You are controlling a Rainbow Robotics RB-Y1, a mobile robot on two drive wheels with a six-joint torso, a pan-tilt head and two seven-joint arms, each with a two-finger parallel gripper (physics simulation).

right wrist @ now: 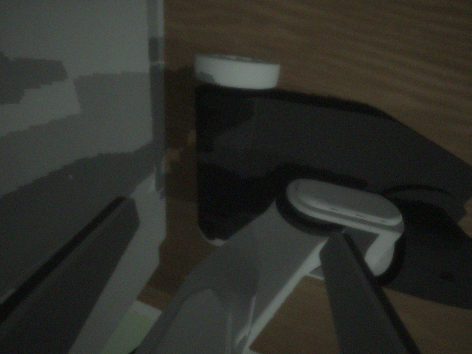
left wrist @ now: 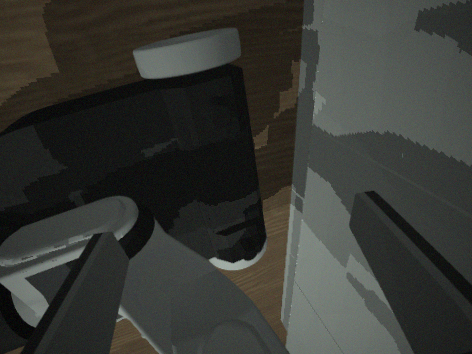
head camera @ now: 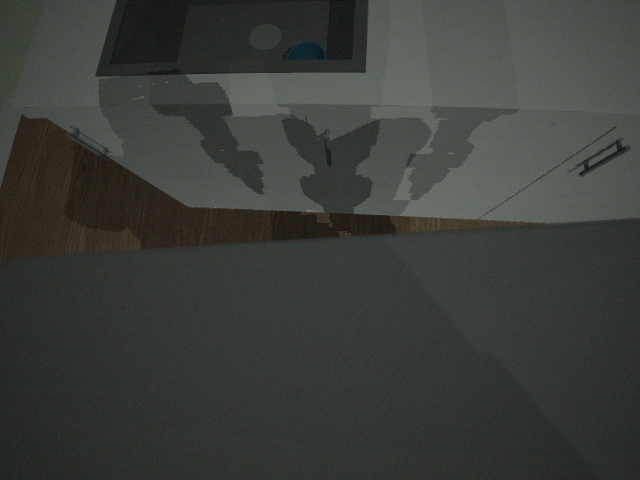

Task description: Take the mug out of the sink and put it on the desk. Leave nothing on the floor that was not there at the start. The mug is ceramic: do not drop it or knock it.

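Frame: origin at the robot's base, x ahead, y left, z up, level; millimetres.
Seen in the pictures: left gripper, fingertip midpoint: (left wrist: 235,228); right gripper, fingertip midpoint: (right wrist: 231,227).
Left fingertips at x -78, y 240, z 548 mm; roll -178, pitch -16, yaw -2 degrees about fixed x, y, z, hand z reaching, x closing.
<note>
A point is followed by its place in that frame.
The blue mug (head camera: 306,51) {y 49, x 463, z 765 mm} is inside the dark grey sink (head camera: 232,67) near its front right, at the top of the head view. The sink's front edge hides part of it, and its handle cannot be made out. The sink is set into a pale worktop (head camera: 449,56) {y -219, x 288, z 911 mm}. My left gripper (left wrist: 235,228) {y 240, x -78, z 548 mm} is open and empty, low beside the cabinet front, with one finger over the robot's base and the other over the cabinet. My right gripper (right wrist: 231,227) {y -234, x -121, z 539 mm} is open and empty, also low beside the cabinet. Neither gripper shows in the head view.
The white cabinet front (head camera: 268,170) {y 192, x 256, z 564 mm} (left wrist: 425,100) {y 174, x 253, z 399 mm} (right wrist: 100,30) {y -312, x 197, z 278 mm} stands close ahead, with protruding handles (head camera: 603,157). The black wheeled base (left wrist: 125,150) {y 139, x -169, z 169 mm} (right wrist: 300,135) {y -160, x -179, z 169 mm} stands on the wooden floor (head camera: 36,191) {y 1592, x 518, z 1 mm}. A large grey surface (head camera: 258,361) {y 5, x -140, z 1352 mm} fills the lower head view.
</note>
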